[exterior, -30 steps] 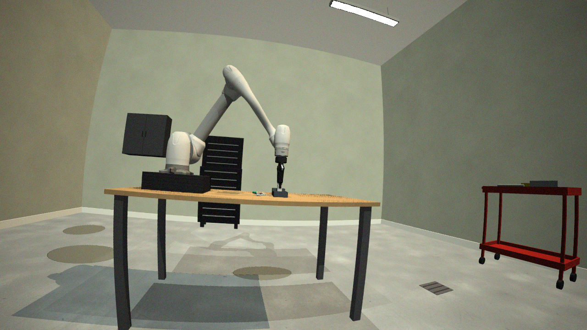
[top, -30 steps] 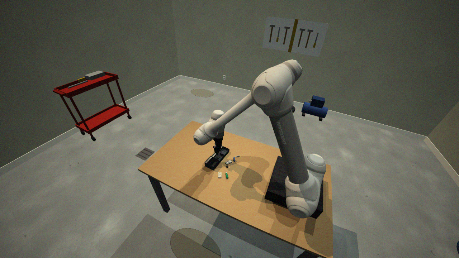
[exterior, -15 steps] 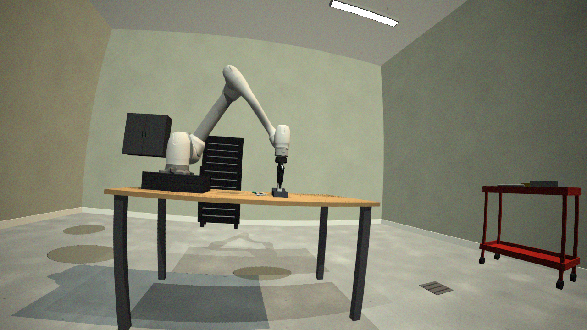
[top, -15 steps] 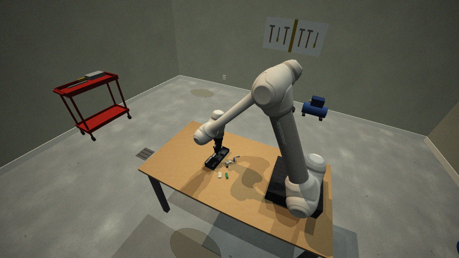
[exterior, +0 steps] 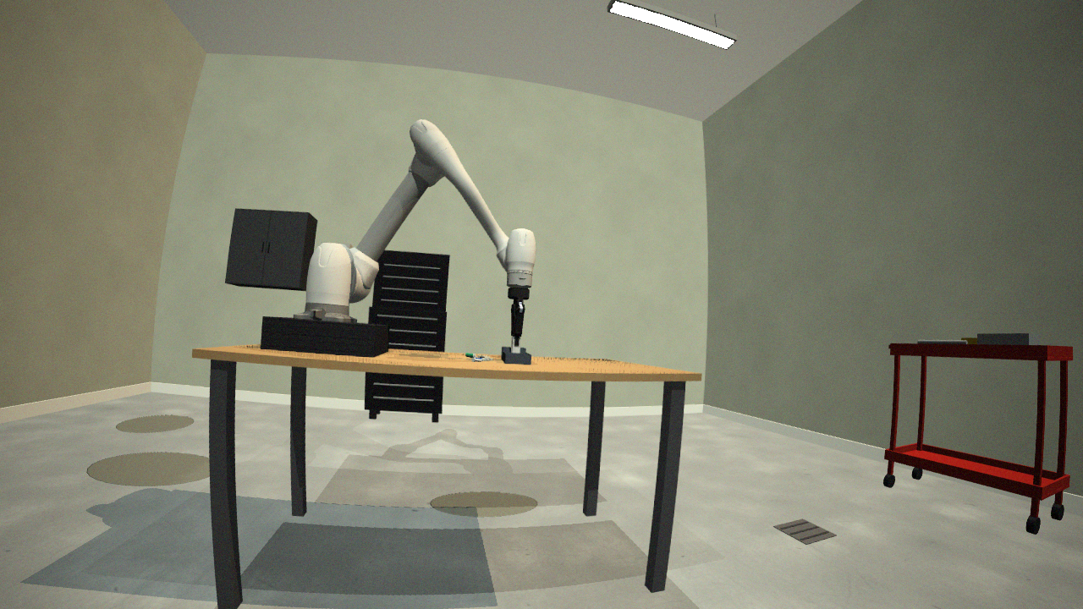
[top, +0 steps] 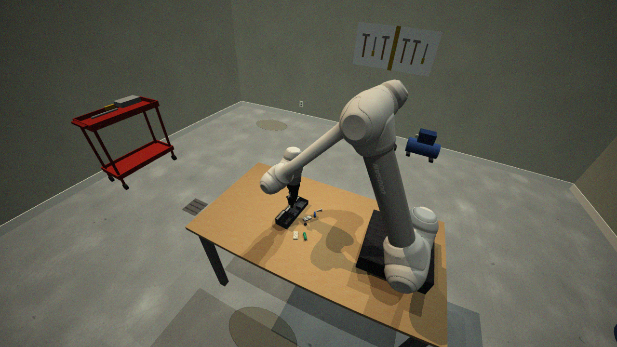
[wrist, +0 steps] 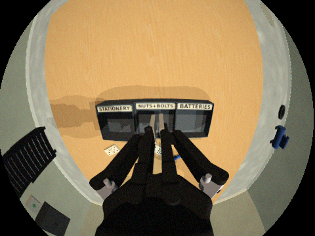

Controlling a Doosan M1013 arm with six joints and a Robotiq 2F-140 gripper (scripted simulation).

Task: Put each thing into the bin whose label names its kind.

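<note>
The black bin row is 30 mm below my hand. Also, from my hand: domino (100 mm behind, 10 mm to the right, 50 mm below); blue battery (120 mm behind, 60 mm to the right, 50 mm below); black nut (110 mm behind, 40 mm to the left, 50 mm below).
</note>
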